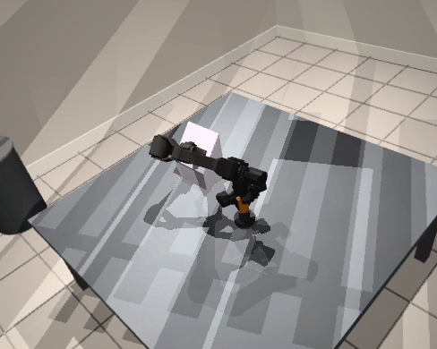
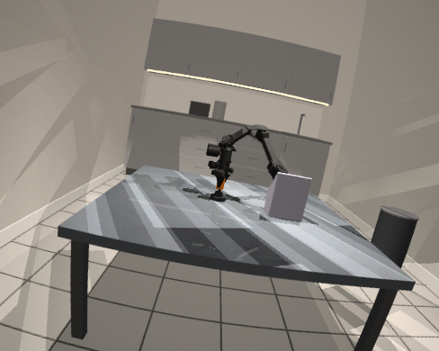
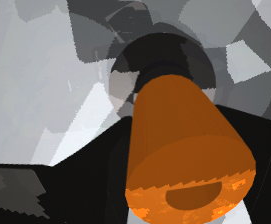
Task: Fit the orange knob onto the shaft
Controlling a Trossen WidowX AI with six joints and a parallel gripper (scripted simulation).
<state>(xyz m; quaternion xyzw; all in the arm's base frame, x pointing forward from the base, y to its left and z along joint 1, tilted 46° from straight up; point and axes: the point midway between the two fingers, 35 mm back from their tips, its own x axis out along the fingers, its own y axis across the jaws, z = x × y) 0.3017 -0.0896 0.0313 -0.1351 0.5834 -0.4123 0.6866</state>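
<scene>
Now: the orange knob 20 mm above my gripper tip. Also, from my gripper tip: round dark pedestal: 40 mm below.
</scene>
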